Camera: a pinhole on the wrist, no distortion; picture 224 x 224 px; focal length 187.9 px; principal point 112.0 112.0 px. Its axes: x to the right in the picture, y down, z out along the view. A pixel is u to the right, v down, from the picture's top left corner.
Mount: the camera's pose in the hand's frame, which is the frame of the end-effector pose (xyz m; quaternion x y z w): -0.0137 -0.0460 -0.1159 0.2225 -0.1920 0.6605 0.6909
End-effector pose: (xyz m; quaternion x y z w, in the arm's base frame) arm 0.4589 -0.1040 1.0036 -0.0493 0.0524 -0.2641 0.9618
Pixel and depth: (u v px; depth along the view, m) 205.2 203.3 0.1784
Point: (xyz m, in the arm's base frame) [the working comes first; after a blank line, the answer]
In the camera's frame: 0.0885 0.0867 0.1784

0.3571 -0.1121 1.1039
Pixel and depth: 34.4 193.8 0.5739
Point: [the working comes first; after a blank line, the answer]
In the camera's frame: -0.2370 0.2498 0.5739

-0.0126 -0.4314 1.3285
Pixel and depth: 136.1 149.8 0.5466
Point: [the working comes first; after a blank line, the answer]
In the camera's frame: 0.0701 0.1100 0.5466

0.2717 -0.2745 1.4246
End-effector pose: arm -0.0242 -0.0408 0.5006 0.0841 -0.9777 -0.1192 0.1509
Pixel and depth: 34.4 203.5 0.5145
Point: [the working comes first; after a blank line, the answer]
In the camera's frame: -0.2125 0.2505 0.5145

0.2210 -0.4281 0.1096
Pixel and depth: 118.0 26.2 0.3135
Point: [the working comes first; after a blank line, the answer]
In the camera's frame: 0.0100 -0.1432 0.3135

-0.1712 -0.2477 0.3516
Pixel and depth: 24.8 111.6 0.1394
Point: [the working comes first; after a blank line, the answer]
In the camera's frame: -0.0647 -0.0003 0.1394

0.0223 -0.2160 0.4852
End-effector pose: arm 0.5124 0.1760 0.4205 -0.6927 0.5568 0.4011 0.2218
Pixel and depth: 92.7 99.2 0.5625
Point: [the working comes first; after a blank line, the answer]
In the camera's frame: -0.0578 -0.0383 0.5625

0.8070 0.5068 0.1505
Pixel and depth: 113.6 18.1 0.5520
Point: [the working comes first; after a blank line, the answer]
In the camera's frame: 0.0047 -0.2759 0.5520

0.7686 0.3602 -0.0430
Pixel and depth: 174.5 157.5 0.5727
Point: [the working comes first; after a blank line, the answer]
In the camera's frame: 0.1905 0.1387 0.5727

0.5548 0.6642 0.2190
